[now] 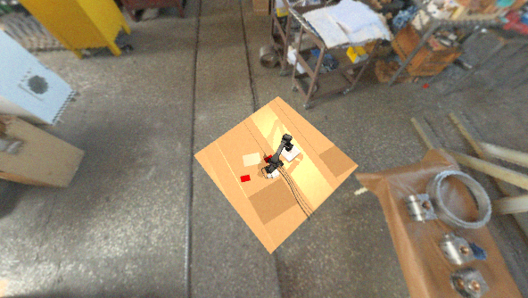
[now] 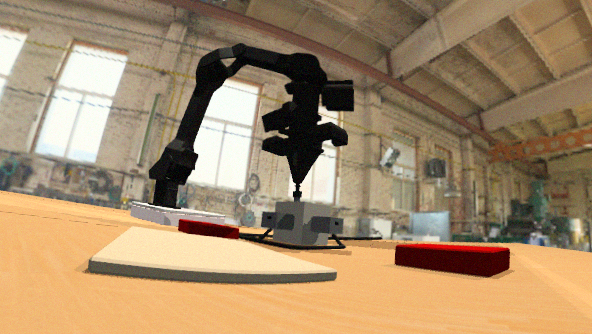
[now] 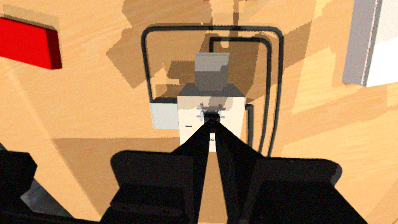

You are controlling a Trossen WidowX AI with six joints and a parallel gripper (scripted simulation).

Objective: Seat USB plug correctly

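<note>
The USB plug is 2 cm below my gripper tip. The rest, counted from my gripper tip: flat white plate (10 cm ahead, 27 cm to the right, 11 cm below); then USB socket (4 cm below).
</note>
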